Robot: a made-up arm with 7 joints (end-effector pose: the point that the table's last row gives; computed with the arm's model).
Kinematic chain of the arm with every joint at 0, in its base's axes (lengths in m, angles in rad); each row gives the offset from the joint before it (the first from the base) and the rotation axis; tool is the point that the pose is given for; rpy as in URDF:
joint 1: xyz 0 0 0.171 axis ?
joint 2: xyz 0 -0.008 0.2 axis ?
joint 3: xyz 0 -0.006 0.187 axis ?
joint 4: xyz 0 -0.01 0.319 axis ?
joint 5: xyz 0 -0.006 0.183 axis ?
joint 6: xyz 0 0 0.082 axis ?
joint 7: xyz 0 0 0.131 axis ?
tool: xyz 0 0 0 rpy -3.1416 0 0
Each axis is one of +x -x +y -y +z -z.
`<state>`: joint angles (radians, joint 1 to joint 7).
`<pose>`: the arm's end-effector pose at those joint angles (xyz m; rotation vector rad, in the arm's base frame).
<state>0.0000 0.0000 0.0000 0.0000 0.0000 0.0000 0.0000</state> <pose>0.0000 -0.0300 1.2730 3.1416 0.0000 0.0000</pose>
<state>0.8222 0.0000 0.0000 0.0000 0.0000 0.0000 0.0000</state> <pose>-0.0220 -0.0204 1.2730 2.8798 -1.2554 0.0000</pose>
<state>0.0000 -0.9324 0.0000 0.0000 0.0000 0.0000 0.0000</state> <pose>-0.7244 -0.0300 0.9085 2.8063 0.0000 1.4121</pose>
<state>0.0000 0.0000 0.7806 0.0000 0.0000 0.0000 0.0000</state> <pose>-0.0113 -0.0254 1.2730 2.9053 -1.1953 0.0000</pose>
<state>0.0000 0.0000 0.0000 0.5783 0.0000 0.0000 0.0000</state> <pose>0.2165 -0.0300 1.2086 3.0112 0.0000 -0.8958</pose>
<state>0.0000 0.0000 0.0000 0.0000 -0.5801 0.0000 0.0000</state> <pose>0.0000 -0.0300 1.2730 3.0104 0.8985 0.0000</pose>
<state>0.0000 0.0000 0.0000 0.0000 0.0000 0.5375 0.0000</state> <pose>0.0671 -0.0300 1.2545 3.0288 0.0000 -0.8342</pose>
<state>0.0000 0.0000 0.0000 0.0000 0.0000 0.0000 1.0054</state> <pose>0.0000 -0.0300 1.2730 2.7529 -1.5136 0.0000</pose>
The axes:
joint 1: -z
joint 2: +y
joint 3: -z
joint 4: +y
joint 5: -z
joint 6: +y
joint 7: -z

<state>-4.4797 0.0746 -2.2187 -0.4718 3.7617 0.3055 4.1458</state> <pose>-0.2190 -0.1340 1.1986 -1.9862 1.4795 -0.6513</pose>
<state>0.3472 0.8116 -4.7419 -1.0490 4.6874 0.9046 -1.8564</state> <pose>0.6103 0.0872 0.7799 -1.0654 -1.0027 1.9178</pose>
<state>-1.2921 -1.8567 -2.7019 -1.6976 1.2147 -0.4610 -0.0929</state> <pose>0.0606 -0.5491 0.5589 0.3915 -2.2820 -0.3458</pose>
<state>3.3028 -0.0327 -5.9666 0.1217 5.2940 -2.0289 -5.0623</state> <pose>0.1125 0.0935 1.0876 -0.5298 -1.1938 1.5593</pose>
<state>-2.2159 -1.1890 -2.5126 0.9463 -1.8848 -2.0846 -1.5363</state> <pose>0.1932 -0.5803 0.5230 2.5527 -0.7238 1.6440</pose>
